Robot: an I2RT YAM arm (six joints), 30 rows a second.
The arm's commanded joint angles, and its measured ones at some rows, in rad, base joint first. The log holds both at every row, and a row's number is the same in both.
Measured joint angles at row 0: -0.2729, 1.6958, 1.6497, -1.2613, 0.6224, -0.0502
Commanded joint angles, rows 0 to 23: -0.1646, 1.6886, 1.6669, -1.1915, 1.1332, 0.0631; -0.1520, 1.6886, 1.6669, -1.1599, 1.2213, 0.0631; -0.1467, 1.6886, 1.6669, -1.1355, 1.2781, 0.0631; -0.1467, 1.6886, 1.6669, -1.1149, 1.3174, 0.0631; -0.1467, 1.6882, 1.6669, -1.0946, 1.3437, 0.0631; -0.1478, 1.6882, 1.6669, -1.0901, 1.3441, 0.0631; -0.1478, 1.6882, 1.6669, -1.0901, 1.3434, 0.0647; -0.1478, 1.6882, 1.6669, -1.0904, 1.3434, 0.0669; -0.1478, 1.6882, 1.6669, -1.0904, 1.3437, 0.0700; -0.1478, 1.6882, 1.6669, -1.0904, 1.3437, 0.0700; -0.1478, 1.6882, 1.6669, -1.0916, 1.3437, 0.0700; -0.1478, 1.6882, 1.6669, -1.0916, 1.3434, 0.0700; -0.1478, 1.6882, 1.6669, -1.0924, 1.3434, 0.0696; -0.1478, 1.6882, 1.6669, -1.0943, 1.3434, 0.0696; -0.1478, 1.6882, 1.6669, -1.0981, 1.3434, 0.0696; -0.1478, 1.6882, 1.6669, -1.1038, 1.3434, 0.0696; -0.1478, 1.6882, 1.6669, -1.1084, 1.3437, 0.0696; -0.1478, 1.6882, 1.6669, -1.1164, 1.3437, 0.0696; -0.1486, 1.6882, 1.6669, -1.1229, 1.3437, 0.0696; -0.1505, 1.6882, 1.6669, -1.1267, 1.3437, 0.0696; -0.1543, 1.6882, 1.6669, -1.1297, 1.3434, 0.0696; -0.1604, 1.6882, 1.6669, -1.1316, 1.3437, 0.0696; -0.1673, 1.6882, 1.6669, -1.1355, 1.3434, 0.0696; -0.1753, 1.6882, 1.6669, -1.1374, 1.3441, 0.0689
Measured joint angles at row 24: -0.1509, 1.6962, 1.6539, -1.1320, 1.3106, 0.0460
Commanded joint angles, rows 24 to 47: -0.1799, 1.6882, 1.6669, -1.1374, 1.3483, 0.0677; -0.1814, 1.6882, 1.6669, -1.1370, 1.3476, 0.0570; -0.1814, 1.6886, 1.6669, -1.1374, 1.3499, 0.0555; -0.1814, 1.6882, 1.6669, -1.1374, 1.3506, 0.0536; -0.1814, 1.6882, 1.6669, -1.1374, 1.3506, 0.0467; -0.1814, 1.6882, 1.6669, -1.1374, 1.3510, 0.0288; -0.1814, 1.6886, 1.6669, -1.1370, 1.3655, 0.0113; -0.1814, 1.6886, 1.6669, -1.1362, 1.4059, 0.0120; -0.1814, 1.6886, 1.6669, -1.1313, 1.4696, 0.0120; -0.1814, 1.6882, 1.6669, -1.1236, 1.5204, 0.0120; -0.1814, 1.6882, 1.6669, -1.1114, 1.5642, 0.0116; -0.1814, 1.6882, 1.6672, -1.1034, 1.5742, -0.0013; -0.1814, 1.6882, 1.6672, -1.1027, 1.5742, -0.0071; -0.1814, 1.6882, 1.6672, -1.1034, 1.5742, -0.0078; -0.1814, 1.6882, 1.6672, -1.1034, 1.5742, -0.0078; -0.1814, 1.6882, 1.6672, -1.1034, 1.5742, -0.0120; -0.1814, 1.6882, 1.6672, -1.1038, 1.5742, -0.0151; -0.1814, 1.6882, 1.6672, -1.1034, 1.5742, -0.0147; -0.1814, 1.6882, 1.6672, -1.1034, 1.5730, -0.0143; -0.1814, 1.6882, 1.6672, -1.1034, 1.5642, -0.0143; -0.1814, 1.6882, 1.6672, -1.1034, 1.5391, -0.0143; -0.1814, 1.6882, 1.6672, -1.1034, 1.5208, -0.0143; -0.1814, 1.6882, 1.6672, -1.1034, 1.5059, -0.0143; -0.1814, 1.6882, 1.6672, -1.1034, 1.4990, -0.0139
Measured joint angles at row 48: -0.1753, 1.6958, 1.6550, -1.1057, 1.4639, -0.0227
